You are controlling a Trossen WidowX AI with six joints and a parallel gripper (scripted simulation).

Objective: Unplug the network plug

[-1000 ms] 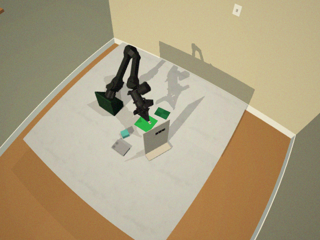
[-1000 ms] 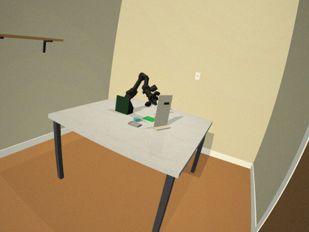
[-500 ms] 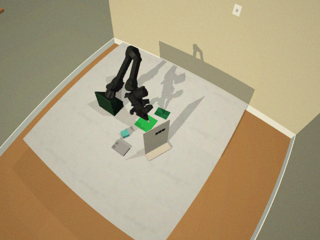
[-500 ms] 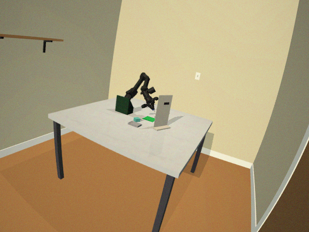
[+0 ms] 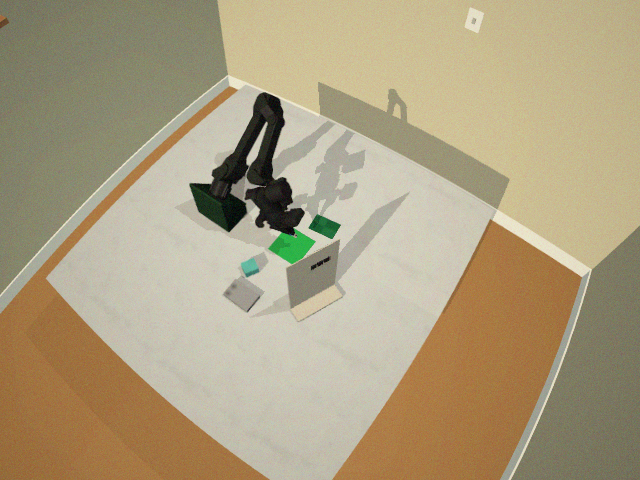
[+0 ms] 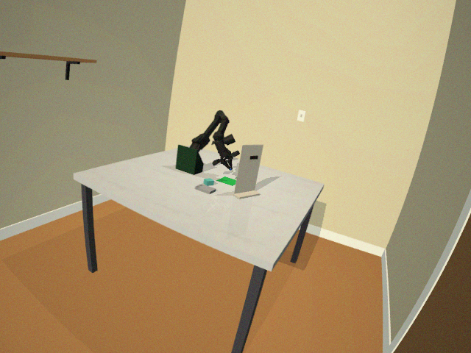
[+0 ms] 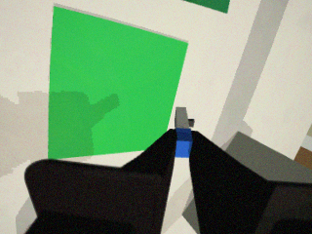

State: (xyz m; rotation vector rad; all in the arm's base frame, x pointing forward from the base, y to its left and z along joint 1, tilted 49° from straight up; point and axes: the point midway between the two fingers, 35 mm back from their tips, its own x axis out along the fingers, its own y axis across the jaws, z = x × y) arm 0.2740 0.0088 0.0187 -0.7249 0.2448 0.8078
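My gripper tip is now 80 mm above the green marked square and 10 mm past it. From my gripper tip the other things lie so: pale thin tab (10 mm ahead); network plug (right at my gripper tip); dark green patch (120 mm to the left, 80 mm below, 60 mm ahead).
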